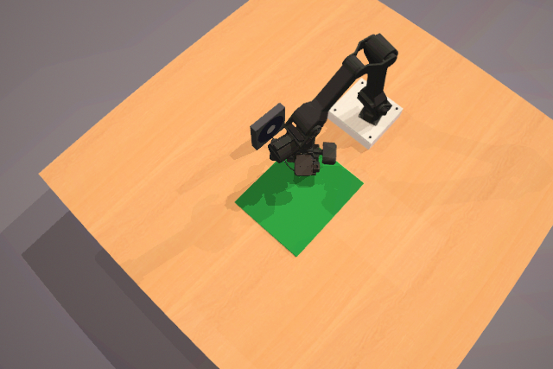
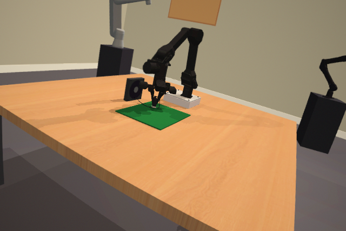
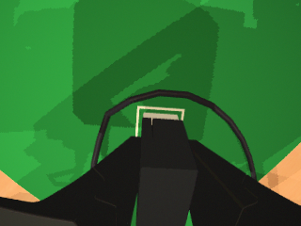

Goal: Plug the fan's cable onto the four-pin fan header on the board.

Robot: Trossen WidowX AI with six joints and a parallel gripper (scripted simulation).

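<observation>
Right now my gripper tip is 1 cm past the dark plug and 1 cm below it. The rest, counted from my gripper tip: black fan 4 cm behind, 13 cm to the right, 4 cm above; green board 7 cm ahead, 4 cm to the left, 4 cm below; white four-pin fan header 1 cm behind, 2 cm below.
</observation>
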